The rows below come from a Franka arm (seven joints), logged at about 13 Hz.
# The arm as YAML. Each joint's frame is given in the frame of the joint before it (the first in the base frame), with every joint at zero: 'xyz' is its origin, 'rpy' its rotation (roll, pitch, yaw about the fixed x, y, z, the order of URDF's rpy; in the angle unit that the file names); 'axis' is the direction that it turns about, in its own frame. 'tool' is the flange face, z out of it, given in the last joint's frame.
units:
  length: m
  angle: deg
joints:
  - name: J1
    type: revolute
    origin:
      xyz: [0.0, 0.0, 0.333]
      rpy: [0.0, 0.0, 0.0]
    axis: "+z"
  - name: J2
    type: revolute
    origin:
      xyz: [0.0, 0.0, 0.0]
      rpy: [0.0, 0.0, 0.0]
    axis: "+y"
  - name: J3
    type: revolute
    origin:
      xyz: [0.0, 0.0, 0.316]
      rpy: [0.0, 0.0, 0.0]
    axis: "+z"
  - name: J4
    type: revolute
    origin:
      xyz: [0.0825, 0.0, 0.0]
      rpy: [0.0, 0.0, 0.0]
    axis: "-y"
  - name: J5
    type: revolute
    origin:
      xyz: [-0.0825, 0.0, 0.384]
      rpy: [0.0, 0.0, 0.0]
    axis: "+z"
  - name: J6
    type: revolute
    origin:
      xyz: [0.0, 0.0, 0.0]
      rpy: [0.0, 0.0, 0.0]
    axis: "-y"
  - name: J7
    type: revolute
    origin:
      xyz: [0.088, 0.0, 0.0]
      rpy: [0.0, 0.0, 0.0]
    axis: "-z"
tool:
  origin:
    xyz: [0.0, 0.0, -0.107]
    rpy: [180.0, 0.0, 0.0]
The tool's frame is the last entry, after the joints.
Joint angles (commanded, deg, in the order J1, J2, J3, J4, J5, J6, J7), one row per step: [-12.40, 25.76, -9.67, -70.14, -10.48, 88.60, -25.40]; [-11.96, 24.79, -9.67, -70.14, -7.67, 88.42, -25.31]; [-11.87, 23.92, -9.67, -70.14, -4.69, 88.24, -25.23]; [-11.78, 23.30, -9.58, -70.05, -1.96, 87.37, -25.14]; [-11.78, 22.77, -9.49, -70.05, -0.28, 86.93, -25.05]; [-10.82, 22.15, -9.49, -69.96, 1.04, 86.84, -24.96]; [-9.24, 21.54, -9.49, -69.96, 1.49, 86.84, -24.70]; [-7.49, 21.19, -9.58, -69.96, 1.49, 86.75, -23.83]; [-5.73, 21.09, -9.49, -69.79, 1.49, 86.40, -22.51]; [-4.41, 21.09, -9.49, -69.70, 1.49, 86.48, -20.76]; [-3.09, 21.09, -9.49, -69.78, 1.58, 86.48, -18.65]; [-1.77, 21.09, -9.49, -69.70, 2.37, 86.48, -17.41]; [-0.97, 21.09, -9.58, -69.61, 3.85, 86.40, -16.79]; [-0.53, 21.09, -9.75, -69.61, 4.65, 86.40, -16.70]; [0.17, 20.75, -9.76, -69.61, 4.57, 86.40, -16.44]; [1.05, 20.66, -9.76, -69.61, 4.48, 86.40, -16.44]
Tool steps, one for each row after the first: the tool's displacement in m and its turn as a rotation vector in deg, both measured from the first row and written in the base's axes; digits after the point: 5 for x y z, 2 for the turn. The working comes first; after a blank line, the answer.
Tool pose at each row, in the base's axes (x y z in m, rotation vector in deg; the steps are taken from these numbers as rounded here): [0.62720, -0.24949, 0.51357, 168.22, 6.47, -18.05]; [0.62744, -0.23904, 0.52337, 170.84, 6.77, -15.41]; [0.62650, -0.23210, 0.53219, 173.65, 6.67, -12.82]; [0.62526, -0.22451, 0.53818, 176.43, 6.73, -11.53]; [0.62396, -0.22004, 0.54333, 178.11, 6.73, -10.43]; [0.62606, -0.20663, 0.55088, 179.16, 8.13, -8.74]; [0.62947, -0.18807, 0.55779, 179.31, 10.20, -7.54]; [0.63314, -0.16934, 0.56169, 179.08, 11.43, -7.13]; [0.63730, -0.14875, 0.56366, 178.97, 12.25, -7.21]; [0.64078, -0.13404, 0.56450, 178.85, 11.57, -6.93]; [0.64367, -0.11909, 0.56385, 178.90, 10.34, -6.98]; [0.64659, -0.10269, 0.56446, 179.55, 10.54, -6.56]; [0.64823, -0.09155, 0.56511, -178.24, -10.68, 5.96]; [0.64894, -0.08657, 0.56522, -177.53, -10.96, 5.67]; [0.64852, -0.07889, 0.56907, -177.63, -11.65, 5.20]; [0.64926, -0.06910, 0.57008, -177.66, -13.02, 5.12]

[0.00024, 0.01045, 0.00980, 2.45, -1.82, 0.06]; [-0.00070, 0.01739, 0.01862, 5.09, -3.59, -0.18]; [-0.00194, 0.02498, 0.02461, 7.80, -4.46, -0.41]; [-0.00324, 0.02945, 0.02976, 9.42, -5.17, -0.55]; [-0.00114, 0.04286, 0.03731, 10.57, -6.16, 0.31]; [0.00227, 0.06142, 0.04422, 10.94, -6.80, 1.66]; [0.00594, 0.08015, 0.04812, 10.86, -6.98, 2.49]; [0.01010, 0.10074, 0.05009, 10.86, -6.88, 3.02]; [0.01358, 0.11545, 0.05093, 10.65, -7.10, 2.63]; [0.01647, 0.13040, 0.05028, 10.54, -7.15, 1.85]; [0.01939, 0.14680, 0.05089, 11.21, -7.40, 1.91]; [0.02103, 0.15794, 0.05154, 12.59, -7.69, 1.93]; [0.02174, 0.16292, 0.05165, 13.32, -7.81, 2.08]; [0.02132, 0.17060, 0.05550, 13.25, -8.08, 2.56]; [0.02206, 0.18039, 0.05651, 13.22, -8.05, 3.45]
